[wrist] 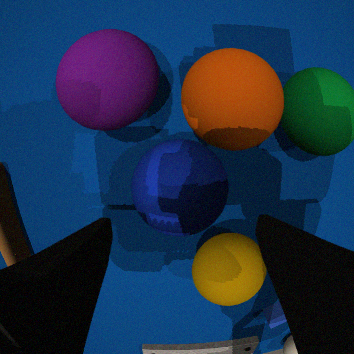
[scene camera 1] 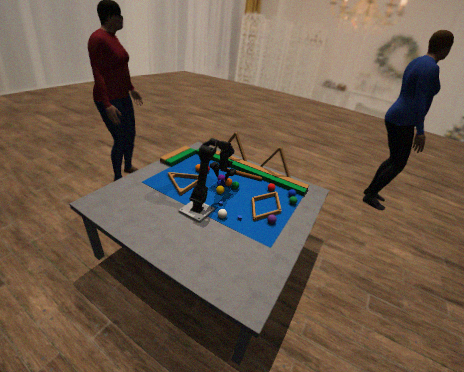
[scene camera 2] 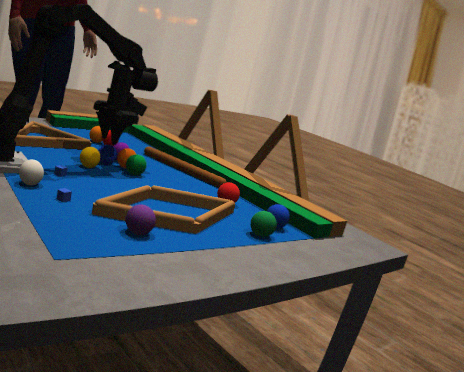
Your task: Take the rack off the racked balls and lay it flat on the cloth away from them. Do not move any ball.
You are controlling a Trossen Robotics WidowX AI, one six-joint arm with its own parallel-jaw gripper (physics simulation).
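Seen in the pictures: gripper, fingertip midpoint: point(wrist: 185, 226) point(scene camera 1: 221, 179) point(scene camera 2: 108, 141); arm's base, link origin: point(scene camera 1: 197, 209).
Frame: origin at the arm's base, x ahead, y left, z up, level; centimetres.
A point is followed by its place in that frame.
My gripper point(scene camera 1: 220, 174) {x 32.0, y -2.4, z 5.2 cm} point(scene camera 2: 111, 142) {x 32.0, y -2.4, z 5.2 cm} point(wrist: 185, 226) {x 32.0, y -2.4, z 5.2 cm} points down, open and empty, above the blue ball point(scene camera 2: 108, 155) {x 31.0, y -4.8, z 1.8 cm} point(wrist: 172, 187) {x 33.4, y -2.1, z 3.9 cm}. Purple point(wrist: 107, 80) {x 38.8, y -0.3, z 4.0 cm}, orange point(scene camera 2: 125, 158) {x 34.7, y -7.9, z 1.9 cm} point(wrist: 232, 97) {x 37.0, y -5.4, z 4.1 cm}, green point(scene camera 1: 235, 185) {x 33.3, y -12.8, z 2.7 cm} point(scene camera 2: 136, 164) {x 33.9, y -14.2, z 2.1 cm} point(wrist: 320, 112) {x 35.8, y -10.4, z 3.6 cm} and yellow point(scene camera 1: 220, 190) {x 22.5, y -5.8, z 2.5 cm} point(scene camera 2: 90, 157) {x 23.4, y -7.2, z 2.0 cm} point(wrist: 227, 269) {x 26.9, y -4.4, z 3.3 cm} balls stand around it, with no rack around them. A triangular wooden rack point(scene camera 1: 189, 189) {x 17.5, y 15.1, z -1.0 cm} point(scene camera 2: 50, 143) {x 22.5, y 14.5, z -0.2 cm} lies on the blue cloth point(scene camera 1: 265, 235) {x -1.1, y -44.2, z -1.4 cm} point(scene camera 2: 75, 240) {x -2.1, y -44.1, z -1.4 cm} left of them; a brown bar shows at the wrist view's left edge. A diamond wooden rack point(scene camera 1: 253, 208) {x 16.0, y -31.4, z 1.4 cm} point(scene camera 2: 192, 196) {x 34.9, y -35.2, z 0.9 cm} lies flat at the right, away from that group.
A purple ball point(scene camera 1: 271, 219) {x 9.3, y -44.5, z 2.8 cm} point(scene camera 2: 141, 220) {x 9.9, y -46.7, z 2.2 cm} stands close in front of the diamond rack, a red ball point(scene camera 1: 271, 187) {x 44.4, y -36.6, z 2.6 cm} point(scene camera 2: 228, 192) {x 44.6, y -37.9, z 2.3 cm} behind it. Blue point(scene camera 1: 292, 192) {x 44.9, y -51.9, z 3.3 cm} point(scene camera 2: 279, 215) {x 44.9, y -53.5, z 2.4 cm} and green point(scene camera 1: 293, 200) {x 36.0, y -54.1, z 2.8 cm} point(scene camera 2: 263, 223) {x 36.0, y -55.3, z 2.3 cm} balls stand farther right. A white ball point(scene camera 1: 222, 213) {x 0.1, y -16.5, z 3.1 cm} point(scene camera 2: 31, 172) {x 0.9, y -18.3, z 2.2 cm} stands near the arm's base.
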